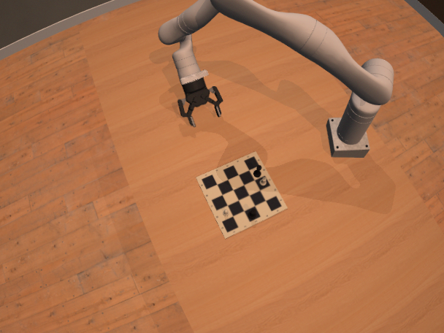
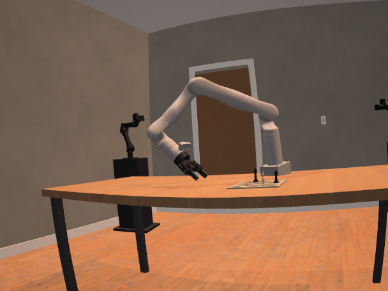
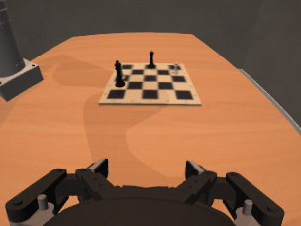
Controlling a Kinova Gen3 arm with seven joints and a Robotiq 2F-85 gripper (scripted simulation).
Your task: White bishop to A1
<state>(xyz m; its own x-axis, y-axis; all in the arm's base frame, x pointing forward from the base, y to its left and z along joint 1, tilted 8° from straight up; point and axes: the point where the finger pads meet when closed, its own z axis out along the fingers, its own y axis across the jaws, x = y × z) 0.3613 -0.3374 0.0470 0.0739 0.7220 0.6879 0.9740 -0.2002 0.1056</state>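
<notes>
Right now the chessboard is 26 cm to the left of my hand, 6 cm ahead of it and 4 cm below it. The rest, counted from my hand: white piece: 29 cm to the left, 14 cm ahead, 2 cm below.
</notes>
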